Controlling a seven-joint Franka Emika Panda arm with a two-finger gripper.
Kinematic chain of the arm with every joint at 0, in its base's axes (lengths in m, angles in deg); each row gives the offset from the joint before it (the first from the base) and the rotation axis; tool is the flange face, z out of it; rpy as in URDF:
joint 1: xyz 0 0 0.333 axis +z
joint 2: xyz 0 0 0 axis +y
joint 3: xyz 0 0 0.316 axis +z
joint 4: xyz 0.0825 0 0 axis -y
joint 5: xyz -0.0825 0 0.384 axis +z
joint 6: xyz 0 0 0 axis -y
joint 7: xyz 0.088 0 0 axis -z
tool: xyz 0 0 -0.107 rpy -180 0 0
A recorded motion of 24 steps. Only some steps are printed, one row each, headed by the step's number.
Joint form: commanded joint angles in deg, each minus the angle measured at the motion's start. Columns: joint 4, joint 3, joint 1, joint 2, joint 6, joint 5, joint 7.
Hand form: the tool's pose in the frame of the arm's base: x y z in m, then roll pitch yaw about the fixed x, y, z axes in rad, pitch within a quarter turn. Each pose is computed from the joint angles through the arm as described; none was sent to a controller.
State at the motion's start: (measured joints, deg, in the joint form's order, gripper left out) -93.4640 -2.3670 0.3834 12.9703 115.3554 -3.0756 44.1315
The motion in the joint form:
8: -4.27 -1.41 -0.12 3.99 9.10 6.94 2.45
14: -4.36 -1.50 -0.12 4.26 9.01 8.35 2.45
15: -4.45 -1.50 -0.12 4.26 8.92 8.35 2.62
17: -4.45 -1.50 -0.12 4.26 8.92 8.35 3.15
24: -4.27 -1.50 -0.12 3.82 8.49 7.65 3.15
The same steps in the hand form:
8: 0.6584 -0.0340 0.4356 -2.9883 -0.0862 -0.9098
14: 0.6585 -0.0339 0.4316 -2.9798 -0.0648 -0.9223
15: 0.6581 -0.0339 0.4307 -2.9820 -0.0623 -0.9250
17: 0.6581 -0.0339 0.4307 -2.9814 -0.0608 -0.9341
24: 0.6572 -0.0343 0.4365 -2.9856 -0.0708 -0.9282

